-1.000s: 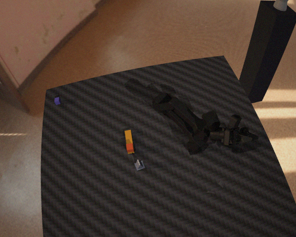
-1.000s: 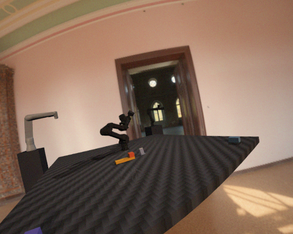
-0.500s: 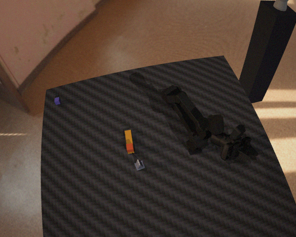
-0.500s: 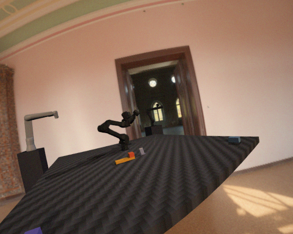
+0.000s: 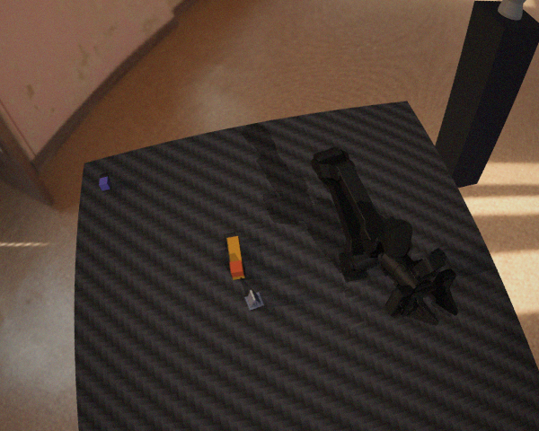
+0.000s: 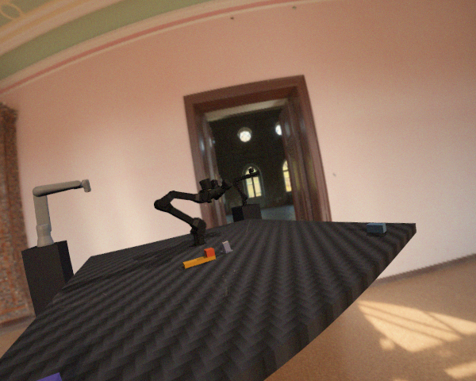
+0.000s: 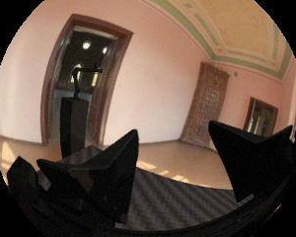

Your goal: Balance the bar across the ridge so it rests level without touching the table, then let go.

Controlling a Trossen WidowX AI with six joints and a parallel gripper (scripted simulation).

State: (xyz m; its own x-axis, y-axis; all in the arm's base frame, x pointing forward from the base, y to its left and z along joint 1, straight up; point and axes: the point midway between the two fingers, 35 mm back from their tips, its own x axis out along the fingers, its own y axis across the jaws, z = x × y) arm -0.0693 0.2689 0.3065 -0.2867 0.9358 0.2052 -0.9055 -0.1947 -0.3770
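Now: gripper tip 40 cm short of the bar, 39 cm to the left of it and 29 cm above it. From my gripper tip the other things lie so: small purple cube: 82 cm ahead, 80 cm to the right, 30 cm below; then blue-grey block: 82 cm ahead, 30 cm below, 20 cm to the left; then ridge: 37 cm ahead, 27 cm to the right, 27 cm below.
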